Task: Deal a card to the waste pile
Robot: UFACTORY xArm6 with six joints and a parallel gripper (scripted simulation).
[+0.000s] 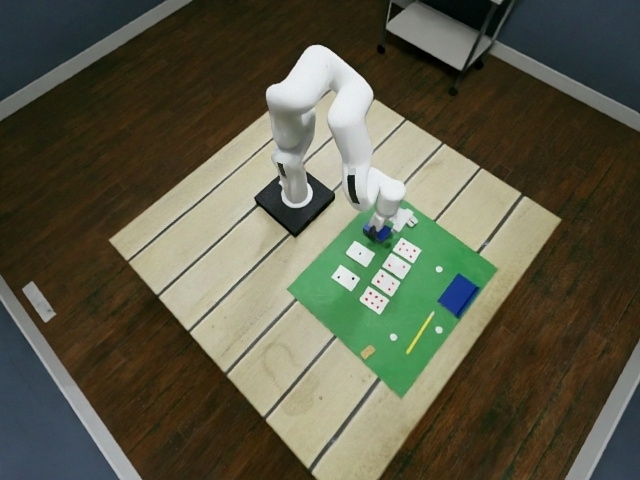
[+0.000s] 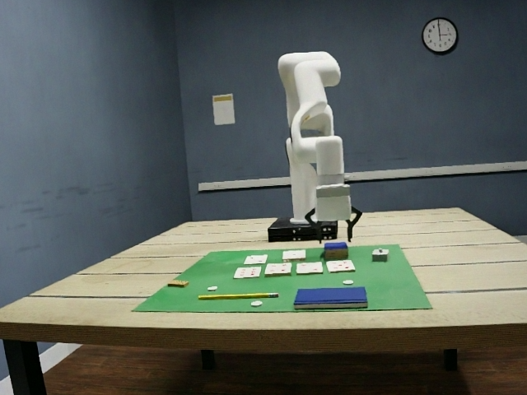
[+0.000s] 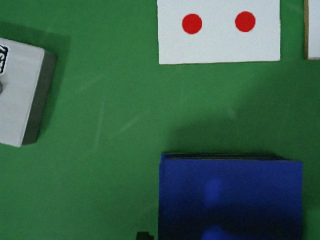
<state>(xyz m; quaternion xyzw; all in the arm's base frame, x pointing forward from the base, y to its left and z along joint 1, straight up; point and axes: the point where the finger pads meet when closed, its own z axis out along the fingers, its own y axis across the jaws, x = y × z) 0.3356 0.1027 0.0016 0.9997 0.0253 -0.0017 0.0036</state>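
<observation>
Now: the face-up card 230 mm to the right of my hand, 50 mm below it and 30 mm ahead of it. From my hand the other things lie so: yellow pencil: 350 mm ahead, 210 mm to the right, 50 mm below; green mat: 160 mm ahead, 110 mm to the right, 60 mm below; grey block: 120 mm to the left, 70 mm ahead, 30 mm below.
</observation>
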